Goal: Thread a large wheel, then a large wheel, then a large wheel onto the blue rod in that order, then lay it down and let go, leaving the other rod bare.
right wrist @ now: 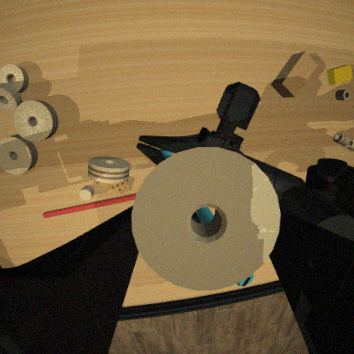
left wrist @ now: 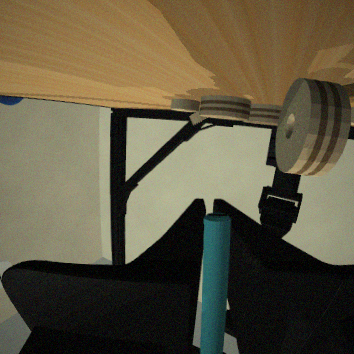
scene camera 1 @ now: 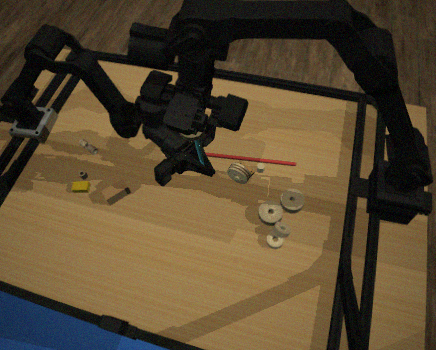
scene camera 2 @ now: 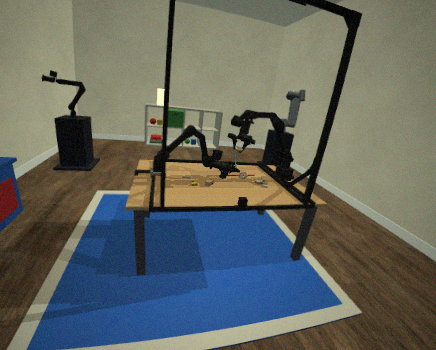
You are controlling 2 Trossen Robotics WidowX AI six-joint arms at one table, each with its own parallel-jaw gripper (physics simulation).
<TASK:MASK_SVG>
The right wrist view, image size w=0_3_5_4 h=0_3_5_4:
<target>my left gripper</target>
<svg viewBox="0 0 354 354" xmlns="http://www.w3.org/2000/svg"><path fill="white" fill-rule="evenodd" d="M194 211L191 215L191 219L195 222L201 223ZM274 185L275 173L273 167L245 155L239 150L244 138L233 133L236 126L246 130L260 100L256 89L240 81L228 84L223 91L216 108L220 119L216 131L209 131L206 127L201 127L199 133L192 135L140 135L138 137L138 140L146 144L138 142L136 147L156 165L165 158L161 151L155 147L173 153L194 147L221 147L238 152L254 162L269 178L272 186Z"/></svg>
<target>my right gripper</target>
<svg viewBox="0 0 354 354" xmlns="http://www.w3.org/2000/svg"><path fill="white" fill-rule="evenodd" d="M279 209L279 232L273 249L268 256L287 297L309 354L354 354L354 241ZM133 205L74 239L18 266L0 268L0 354L108 354L138 255L131 228L131 210Z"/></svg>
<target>brown block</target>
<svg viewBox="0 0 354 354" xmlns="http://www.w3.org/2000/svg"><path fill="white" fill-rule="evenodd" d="M306 51L292 54L270 84L282 97L295 97L317 66Z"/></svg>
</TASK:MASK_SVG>
